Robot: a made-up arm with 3 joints.
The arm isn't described. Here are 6 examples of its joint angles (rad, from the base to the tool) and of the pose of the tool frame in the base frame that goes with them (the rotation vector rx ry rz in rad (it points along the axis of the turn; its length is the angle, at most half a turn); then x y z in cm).
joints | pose
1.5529 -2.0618 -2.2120 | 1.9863 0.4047 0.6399 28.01 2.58 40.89
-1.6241 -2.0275 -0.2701 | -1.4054 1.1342 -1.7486 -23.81 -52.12 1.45
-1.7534 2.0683 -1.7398 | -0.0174 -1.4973 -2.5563 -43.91 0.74 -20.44
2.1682 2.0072 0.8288 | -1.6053 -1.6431 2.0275 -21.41 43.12 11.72
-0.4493 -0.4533 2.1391 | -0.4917 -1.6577 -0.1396 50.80 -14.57 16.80
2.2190 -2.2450 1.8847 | -0.4190 1.0738 2.4833 -37.11 -18.91 2.61
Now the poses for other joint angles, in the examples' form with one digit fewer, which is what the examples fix.
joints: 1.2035 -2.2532 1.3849
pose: -0.239 -1.210 -2.632 -24.1 -32.7 24.3
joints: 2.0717 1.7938 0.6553
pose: -1.478 -1.776 1.726 -20.8 48.8 25.5
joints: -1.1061 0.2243 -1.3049
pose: -0.029 2.398 0.288 -12.1 -5.7 -61.4
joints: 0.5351 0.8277 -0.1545
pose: -0.281 -0.359 0.783 74.2 31.4 28.3
